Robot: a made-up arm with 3 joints.
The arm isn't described. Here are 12 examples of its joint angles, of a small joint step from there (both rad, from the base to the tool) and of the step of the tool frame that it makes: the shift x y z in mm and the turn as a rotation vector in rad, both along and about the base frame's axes.
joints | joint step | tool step
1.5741 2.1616 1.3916 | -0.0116 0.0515 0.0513 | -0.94 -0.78 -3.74 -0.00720 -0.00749 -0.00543
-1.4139 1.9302 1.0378 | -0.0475 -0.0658 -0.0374 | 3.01 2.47 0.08 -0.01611 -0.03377 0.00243
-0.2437 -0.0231 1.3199 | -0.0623 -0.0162 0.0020 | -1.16 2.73 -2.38 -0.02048 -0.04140 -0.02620
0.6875 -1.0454 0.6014 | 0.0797 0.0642 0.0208 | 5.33 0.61 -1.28 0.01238 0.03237 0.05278
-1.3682 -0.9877 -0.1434 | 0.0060 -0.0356 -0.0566 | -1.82 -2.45 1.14 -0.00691 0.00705 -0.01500
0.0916 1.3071 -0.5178 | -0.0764 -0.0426 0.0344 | 1.05 1.74 -1.21 0.03003 -0.04622 -0.03875
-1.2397 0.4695 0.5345 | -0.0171 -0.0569 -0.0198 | -1.83 1.30 1.24 0.01082 -0.01764 0.02148
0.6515 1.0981 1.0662 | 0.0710 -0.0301 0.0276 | 1.47 -2.67 3.65 0.09315 0.06722 0.01433
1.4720 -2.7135 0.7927 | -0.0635 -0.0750 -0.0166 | -3.57 1.06 2.44 -0.01223 0.00705 -0.05185
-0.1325 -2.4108 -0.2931 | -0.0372 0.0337 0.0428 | -1.52 0.49 3.28 -0.01381 -0.02409 -0.01673
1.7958 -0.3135 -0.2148 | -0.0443 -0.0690 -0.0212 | -0.71 -2.88 -0.72 -0.01517 0.01648 -0.03383
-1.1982 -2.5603 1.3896 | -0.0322 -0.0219 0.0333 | -0.37 0.35 -1.38 0.01304 -0.03090 0.02785
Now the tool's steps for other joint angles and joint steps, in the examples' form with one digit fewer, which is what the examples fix.
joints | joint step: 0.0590 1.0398 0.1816 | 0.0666 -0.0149 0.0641
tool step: 0.0 -2.9 3.0 0.1197 0.0456 0.0270
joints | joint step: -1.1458 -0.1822 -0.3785 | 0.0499 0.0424 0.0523
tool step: 1.6 -1.3 2.0 0.0371 0.0294 0.0309
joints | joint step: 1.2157 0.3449 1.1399 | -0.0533 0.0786 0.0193
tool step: -6.5 5.0 0.4 -0.0689 -0.0741 -0.0013
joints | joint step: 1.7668 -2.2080 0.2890 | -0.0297 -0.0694 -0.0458
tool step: -4.2 0.2 1.1 -0.0120 0.0030 -0.0206
